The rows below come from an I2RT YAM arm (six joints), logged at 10 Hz.
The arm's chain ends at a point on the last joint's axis. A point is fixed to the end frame.
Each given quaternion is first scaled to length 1.
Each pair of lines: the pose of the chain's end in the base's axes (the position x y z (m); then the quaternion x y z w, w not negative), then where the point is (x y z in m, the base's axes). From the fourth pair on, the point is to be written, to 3 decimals.
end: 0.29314, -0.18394, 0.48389, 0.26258, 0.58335, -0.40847, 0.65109
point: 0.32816 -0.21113 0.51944
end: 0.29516, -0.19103, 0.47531, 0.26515, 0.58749, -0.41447, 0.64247
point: 0.33033 -0.21892 0.51017
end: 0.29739, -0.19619, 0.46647, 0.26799, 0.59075, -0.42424, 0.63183
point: 0.33258 -0.22491 0.50063
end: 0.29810, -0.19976, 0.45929, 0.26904, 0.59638, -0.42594, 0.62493
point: 0.334 -0.229 0.493
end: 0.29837, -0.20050, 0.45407, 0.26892, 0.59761, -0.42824, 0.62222
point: 0.334 -0.230 0.487
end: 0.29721, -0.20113, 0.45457, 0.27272, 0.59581, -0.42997, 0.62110
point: 0.332 -0.231 0.488
